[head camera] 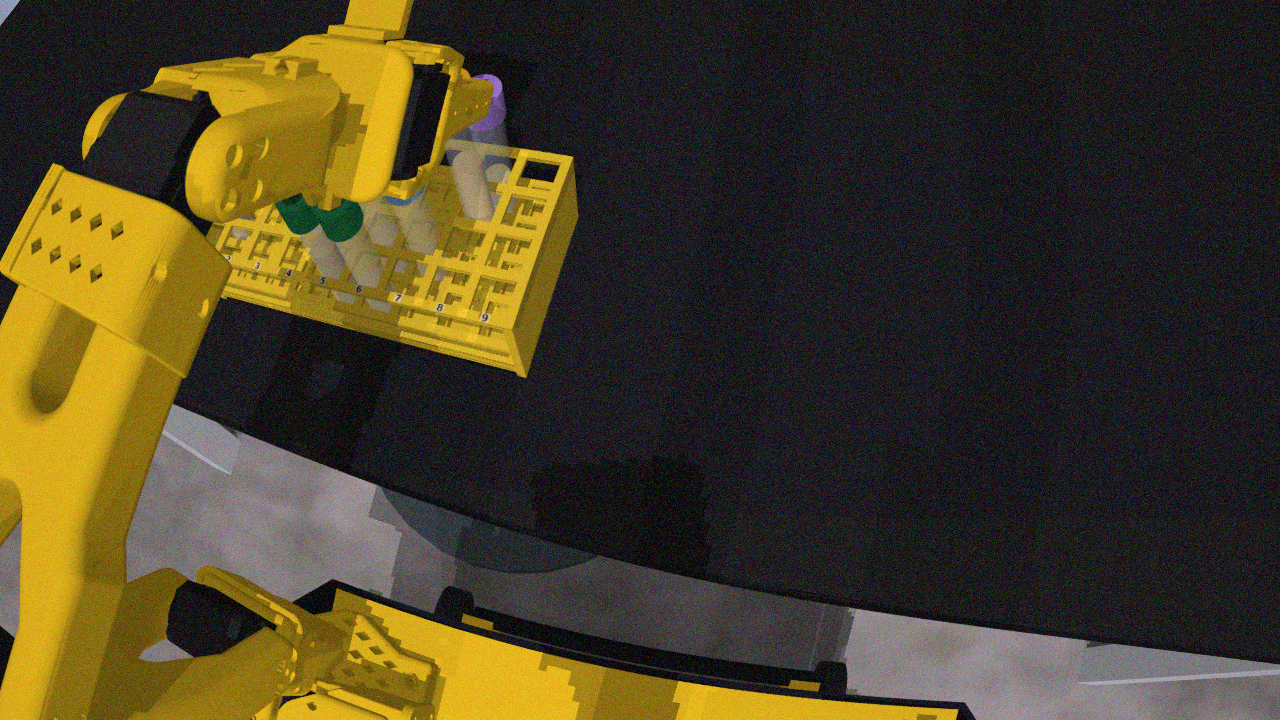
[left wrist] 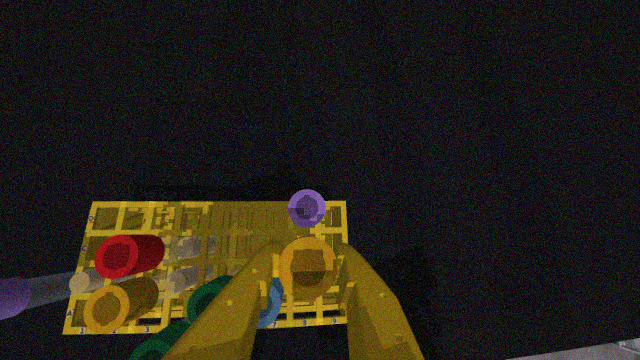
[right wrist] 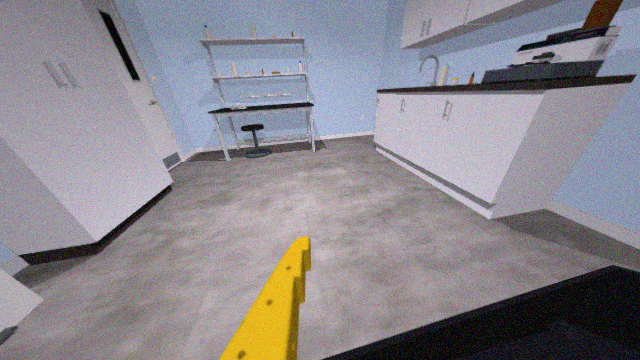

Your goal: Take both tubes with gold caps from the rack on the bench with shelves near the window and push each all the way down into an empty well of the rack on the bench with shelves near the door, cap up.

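Places are measured from the left arm's base along level axes (x ahead, y left, z up), in metres.
Pixels of known places: left hand at its tool point: (head camera: 432,83) (left wrist: 281,254); right hand at its tool point: (right wrist: 310,248); left arm's base at its link origin: (head camera: 309,702).
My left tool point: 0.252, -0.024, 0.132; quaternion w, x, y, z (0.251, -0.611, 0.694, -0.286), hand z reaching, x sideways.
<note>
For each thing: its top centre in the pictures, then the offset to it from my left tool point, as dx, dy, dz. "spot": a spot on its surface instead. Level surfaces: height alone.
- clear tube body at a spot on its surface: (head camera: 472,183) spot: -0.010, -0.013, -0.058
- red cap at its top centre: (left wrist: 115,256) +0.000, +0.076, -0.026
- black bench top at its surface level: dz -0.145
- shelved bench at its surface level: dz -0.145
My left gripper (head camera: 465,109) (left wrist: 307,252) is shut on a gold-capped tube. Its gold cap (left wrist: 307,270) shows between the two jaws, cap toward the wrist camera. A clear tube body (head camera: 472,183) shows below the jaws over the yellow rack (head camera: 550,268) (left wrist: 107,204); whether its lower end is clear of the wells cannot be told. The other gold cap (left wrist: 106,309) stands at the rack's lower left in the left wrist view, beside a red cap (left wrist: 116,256). My right gripper (right wrist: 306,245) is fully open, with one jaw in view, over the floor.
Purple (head camera: 490,102) (left wrist: 307,207), green (head camera: 340,219) and blue (left wrist: 271,302) caps are close around the held tube. The rack stands on a black bench top (head camera: 850,313). Far off are a shelved bench (right wrist: 270,106), a stool (right wrist: 252,128) and a counter (right wrist: 450,135).
</note>
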